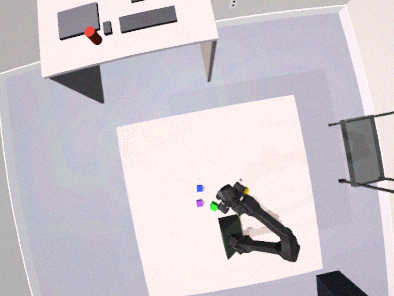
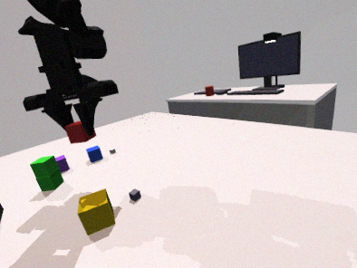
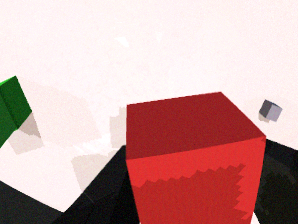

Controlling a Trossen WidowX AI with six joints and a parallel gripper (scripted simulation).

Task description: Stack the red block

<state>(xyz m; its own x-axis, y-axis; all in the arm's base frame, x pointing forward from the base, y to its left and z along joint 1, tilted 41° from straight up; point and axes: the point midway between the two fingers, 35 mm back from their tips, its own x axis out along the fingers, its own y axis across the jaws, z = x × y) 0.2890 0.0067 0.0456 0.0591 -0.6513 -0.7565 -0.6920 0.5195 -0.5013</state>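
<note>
Right now the purple block is 70 mm behind my gripper tip, 190 mm to the left of it and 100 mm below it. The rest, counted from my gripper tip: red block: 10 mm above; yellow block: 30 mm behind, 130 mm to the right, 100 mm below; blue block: 30 mm ahead, 170 mm to the left, 100 mm below.
</note>
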